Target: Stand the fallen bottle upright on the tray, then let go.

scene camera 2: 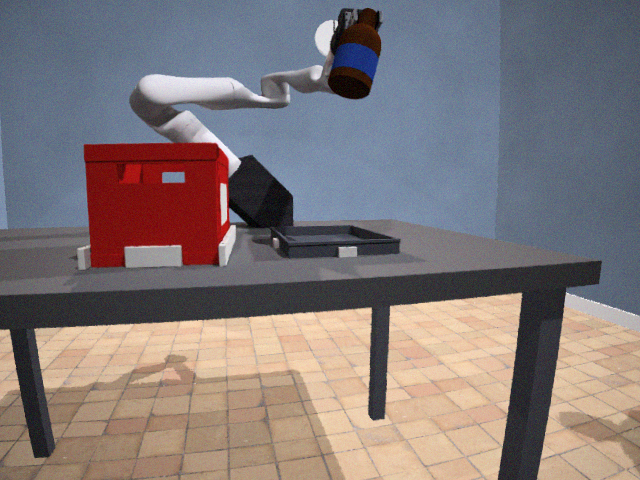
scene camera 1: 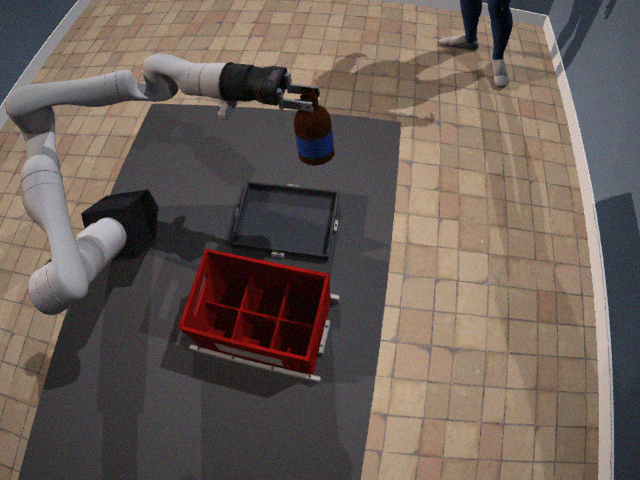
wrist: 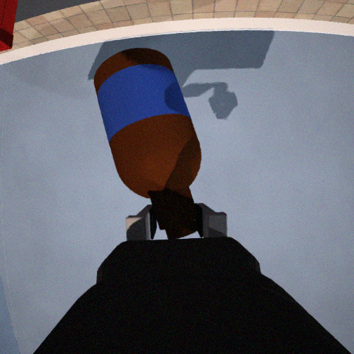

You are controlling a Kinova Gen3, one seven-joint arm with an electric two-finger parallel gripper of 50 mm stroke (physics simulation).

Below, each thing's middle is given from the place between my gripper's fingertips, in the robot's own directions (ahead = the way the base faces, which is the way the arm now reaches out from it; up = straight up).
I see my gripper 70 mm above the brown bottle (scene camera 1: pixel 313 130), 20 mm to the left of it and 10 mm past it. Round my hand: dark tray (scene camera 1: pixel 299 221) (400 mm below, 90 mm behind, 40 mm to the right); then red crate (scene camera 2: pixel 128 205) (320 mm to the right, 320 mm below, 130 mm behind).
